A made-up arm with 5 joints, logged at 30 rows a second.
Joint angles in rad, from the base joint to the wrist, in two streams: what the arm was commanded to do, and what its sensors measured. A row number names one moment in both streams.
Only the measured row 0 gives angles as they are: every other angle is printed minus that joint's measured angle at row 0.
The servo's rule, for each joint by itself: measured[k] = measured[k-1] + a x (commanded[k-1-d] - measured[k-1]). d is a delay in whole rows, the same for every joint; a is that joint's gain. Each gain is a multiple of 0.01, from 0.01 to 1. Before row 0 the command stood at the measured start. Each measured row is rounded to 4 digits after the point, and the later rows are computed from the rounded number. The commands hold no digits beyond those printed.
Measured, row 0:
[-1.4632 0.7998 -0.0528 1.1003 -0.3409]
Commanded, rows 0 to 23:
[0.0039 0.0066 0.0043 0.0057 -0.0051]
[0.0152 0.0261 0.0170 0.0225 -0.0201]
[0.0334 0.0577 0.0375 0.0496 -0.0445]
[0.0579 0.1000 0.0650 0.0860 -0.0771]
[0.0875 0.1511 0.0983 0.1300 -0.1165]
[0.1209 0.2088 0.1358 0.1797 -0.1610]
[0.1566 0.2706 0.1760 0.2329 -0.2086]
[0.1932 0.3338 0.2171 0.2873 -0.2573]
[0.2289 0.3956 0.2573 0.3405 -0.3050]
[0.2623 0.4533 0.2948 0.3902 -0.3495]
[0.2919 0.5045 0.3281 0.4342 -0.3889]
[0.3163 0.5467 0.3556 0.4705 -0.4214]
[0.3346 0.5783 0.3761 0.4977 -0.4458]
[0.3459 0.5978 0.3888 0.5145 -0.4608]
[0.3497 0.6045 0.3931 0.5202 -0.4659]
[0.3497 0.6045 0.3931 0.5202 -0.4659]
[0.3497 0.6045 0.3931 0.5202 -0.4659]
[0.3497 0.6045 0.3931 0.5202 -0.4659]
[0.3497 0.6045 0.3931 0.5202 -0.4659]
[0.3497 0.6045 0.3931 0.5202 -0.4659]
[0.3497 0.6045 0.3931 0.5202 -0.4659]
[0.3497 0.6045 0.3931 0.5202 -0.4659]
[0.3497 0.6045 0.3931 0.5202 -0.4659]
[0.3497 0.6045 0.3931 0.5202 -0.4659]
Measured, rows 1 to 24:
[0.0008 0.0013 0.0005 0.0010 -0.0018]
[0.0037 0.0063 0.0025 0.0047 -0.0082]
[0.0096 0.0166 0.0067 0.0123 -0.0209]
[0.0193 0.0333 0.0137 0.0248 -0.0406]
[0.0329 0.0569 0.0239 0.0427 -0.0672]
[0.0505 0.0873 0.0373 0.0660 -0.1000]
[0.0717 0.1240 0.0539 0.0944 -0.1380]
[0.0960 0.1660 0.0735 0.1272 -0.1798]
[0.1226 0.2119 0.0956 0.1635 -0.2236]
[0.1505 0.2602 0.1195 0.2020 -0.2677]
[0.1788 0.3091 0.1445 0.2415 -0.3101]
[0.2063 0.3566 0.1698 0.2804 -0.3491]
[0.2320 0.4009 0.1946 0.3173 -0.3829]
[0.2548 0.4403 0.2179 0.3508 -0.4102]
[0.2738 0.4731 0.2389 0.3796 -0.4297]
[0.2890 0.4994 0.2574 0.4035 -0.4424]
[0.3011 0.5204 0.2737 0.4233 -0.4506]
[0.3108 0.5372 0.2880 0.4398 -0.4560]
[0.3186 0.5507 0.3006 0.4535 -0.4595]
[0.3248 0.5615 0.3117 0.4648 -0.4617]
[0.3298 0.5701 0.3215 0.4742 -0.4632]
[0.3338 0.5770 0.3301 0.4820 -0.4641]
[0.3370 0.5825 0.3377 0.4885 -0.4647]
[0.3395 0.5869 0.3443 0.4939 -0.4651]
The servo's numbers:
d 0
a 0.20 0.20 0.12 0.17 0.35

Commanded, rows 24 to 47:
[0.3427 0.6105 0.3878 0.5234 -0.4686]
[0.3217 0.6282 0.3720 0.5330 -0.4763]
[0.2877 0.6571 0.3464 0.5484 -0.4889]
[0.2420 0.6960 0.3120 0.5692 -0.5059]
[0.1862 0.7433 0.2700 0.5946 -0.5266]
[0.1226 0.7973 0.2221 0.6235 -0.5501]
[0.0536 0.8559 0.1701 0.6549 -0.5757]
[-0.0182 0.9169 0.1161 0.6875 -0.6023]
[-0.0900 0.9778 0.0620 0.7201 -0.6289]
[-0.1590 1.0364 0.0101 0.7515 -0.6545]
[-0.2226 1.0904 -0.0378 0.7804 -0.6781]
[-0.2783 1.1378 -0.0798 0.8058 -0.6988]
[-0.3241 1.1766 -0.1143 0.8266 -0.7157]
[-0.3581 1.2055 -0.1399 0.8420 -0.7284]
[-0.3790 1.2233 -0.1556 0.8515 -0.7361]
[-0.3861 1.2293 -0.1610 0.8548 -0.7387]
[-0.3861 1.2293 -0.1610 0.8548 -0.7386]
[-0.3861 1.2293 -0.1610 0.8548 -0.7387]
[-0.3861 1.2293 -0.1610 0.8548 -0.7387]
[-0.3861 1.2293 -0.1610 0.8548 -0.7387]
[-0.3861 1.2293 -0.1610 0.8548 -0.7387]
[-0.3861 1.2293 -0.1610 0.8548 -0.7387]
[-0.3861 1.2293 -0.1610 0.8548 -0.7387]
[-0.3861 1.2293 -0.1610 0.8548 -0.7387]
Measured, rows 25 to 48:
[0.3401 0.5916 0.3495 0.4989 -0.4663]
[0.3364 0.5989 0.3522 0.5047 -0.4698]
[0.3267 0.6105 0.3515 0.5121 -0.4765]
[0.3098 0.6276 0.3468 0.5218 -0.4868]
[0.2851 0.6507 0.3376 0.5342 -0.5007]
[0.2526 0.6800 0.3237 0.5494 -0.5180]
[0.2128 0.7152 0.3053 0.5673 -0.5382]
[0.1666 0.7555 0.2826 0.5877 -0.5606]
[0.1153 0.8000 0.2561 0.6102 -0.5845]
[0.0604 0.8473 0.2266 0.6342 -0.6090]
[0.0038 0.8959 0.1949 0.6591 -0.6332]
[-0.0526 0.9443 0.1619 0.6840 -0.6562]
[-0.1069 0.9908 0.1288 0.7082 -0.6770]
[-0.1571 1.0337 0.0966 0.7309 -0.6950]
[-0.2015 1.0716 0.0663 0.7514 -0.7094]
[-0.2384 1.1031 0.0390 0.7690 -0.7197]
[-0.2679 1.1283 0.0150 0.7836 -0.7263]
[-0.2915 1.1485 -0.0061 0.7957 -0.7306]
[-0.3104 1.1647 -0.0247 0.8057 -0.7334]
[-0.3255 1.1776 -0.0411 0.8140 -0.7353]
[-0.3376 1.1879 -0.0555 0.8209 -0.7365]
[-0.3473 1.1962 -0.0682 0.8267 -0.7373]
[-0.3551 1.2028 -0.0793 0.8315 -0.7378]
[-0.3613 1.2081 -0.0891 0.8355 -0.7381]

